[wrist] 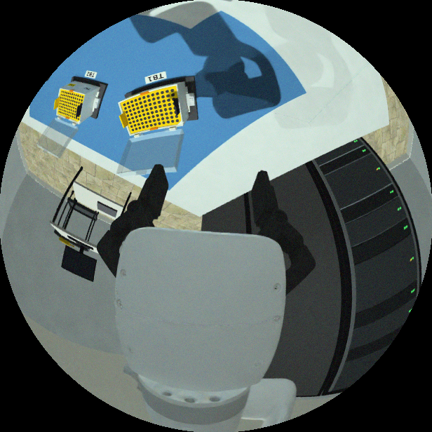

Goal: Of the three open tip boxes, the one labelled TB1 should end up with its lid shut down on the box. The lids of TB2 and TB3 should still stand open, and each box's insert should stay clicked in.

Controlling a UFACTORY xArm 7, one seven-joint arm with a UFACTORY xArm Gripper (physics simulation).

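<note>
The tip box TB1 (pixel 154 111), with a yellow perforated insert, stands on the blue mat at the upper middle left. Its clear lid (pixel 152 152) stands open, leaning out from the box's lower side in the view. The tip box TB2 (pixel 72 104) stands farther left, also with a yellow insert; its clear lid (pixel 57 136) is open. Both inserts appear seated in their boxes. TB3 does not show. My gripper (pixel 209 176) is open and empty, its fingers wide apart. Its left finger lies just below TB1's lid in the view, and its right finger shows over the table's edge.
The blue mat (pixel 117 55) lies on a white table (pixel 240 145). A dark rack with green lights (pixel 345 230) stands beyond the table edge at the right. A cart with a monitor (pixel 79 264) stands on the floor at the left. The arm's shadow falls on the mat right of TB1.
</note>
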